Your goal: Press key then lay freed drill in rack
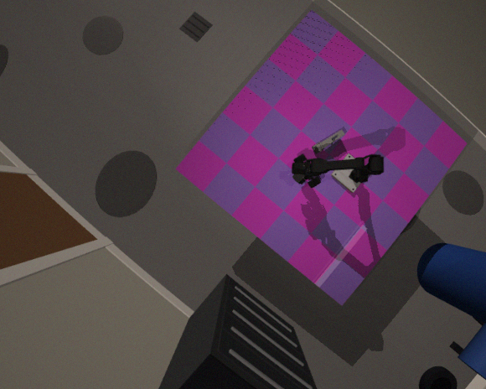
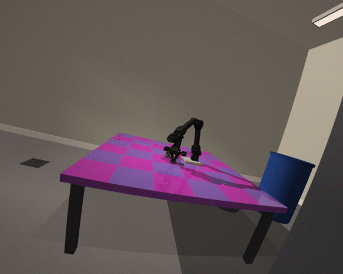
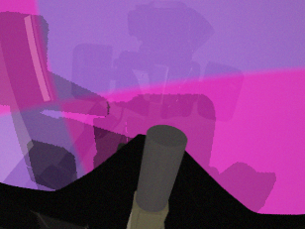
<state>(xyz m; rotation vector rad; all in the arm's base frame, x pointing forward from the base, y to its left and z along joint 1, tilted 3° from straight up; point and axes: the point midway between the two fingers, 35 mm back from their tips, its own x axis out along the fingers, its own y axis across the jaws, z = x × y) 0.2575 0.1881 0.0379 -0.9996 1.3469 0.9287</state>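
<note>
Now: the drill 10 mm behind my gripper tip, 40 mm to the right of it and 30 mm above it. Also, from my gripper tip: dark block (20 mm behind, 50 mm to the right); then housing (230 mm to the right, 20 mm above); then key (10 mm behind, 250 mm to the right, 30 mm above).
</note>
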